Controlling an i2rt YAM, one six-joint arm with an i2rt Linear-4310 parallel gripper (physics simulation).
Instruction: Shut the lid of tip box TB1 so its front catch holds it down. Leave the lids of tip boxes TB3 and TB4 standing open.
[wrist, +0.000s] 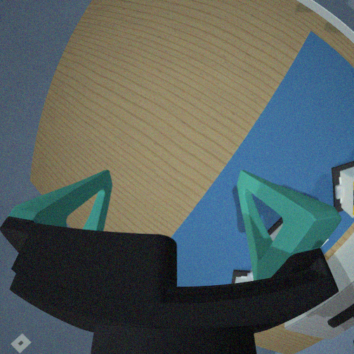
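Note:
My gripper (174, 176) is open, its two green fingers wide apart, with no object between them, above the wooden table and the edge of the blue mat. Part of a white tip box (345, 192) with a dark edge shows at the right edge of the wrist view, to the right of the right finger. A small part of another white and dark box (242, 276) shows low behind the right finger, mostly hidden by the gripper. A dark edge shows through the right finger's opening. No labels are readable, so I cannot tell which box is TB1, TB3 or TB4, nor how their lids stand.
The blue mat (295, 115) lies on the wooden table (150, 100), towards the right. A pale curved rim (336, 16) runs along the upper right. A pale grey structure (320, 305) with a dark bar (342, 316) stands at the lower right. The grey floor (30, 60) shows at the left.

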